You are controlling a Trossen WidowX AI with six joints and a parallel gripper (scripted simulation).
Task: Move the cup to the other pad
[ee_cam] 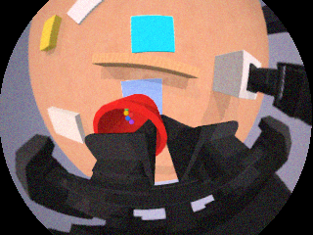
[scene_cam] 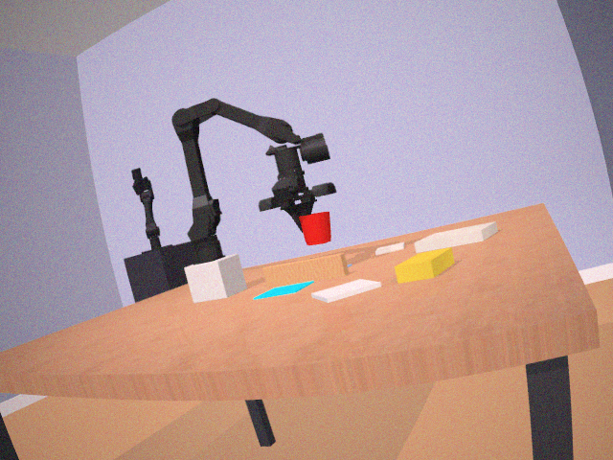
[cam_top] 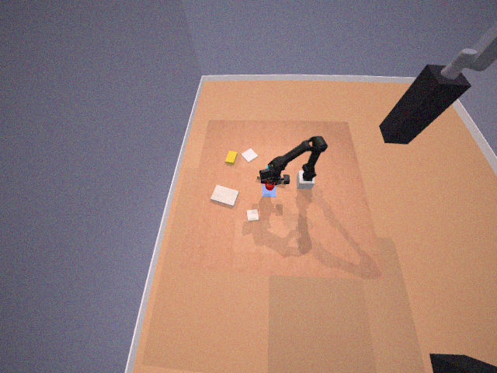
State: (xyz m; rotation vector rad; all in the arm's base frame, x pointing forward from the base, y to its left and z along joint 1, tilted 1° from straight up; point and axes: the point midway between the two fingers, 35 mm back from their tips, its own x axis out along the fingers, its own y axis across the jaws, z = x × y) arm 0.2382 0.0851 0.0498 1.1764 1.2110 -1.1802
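Now: gripper tip 170 mm to the left of the cyan pad and 120 mm above it. The rest, counted from my gripper tip: wooden bar (10 mm ahead, 90 mm to the right, 90 mm below); red cup (30 mm ahead); light blue pad (30 mm ahead, 120 mm below).
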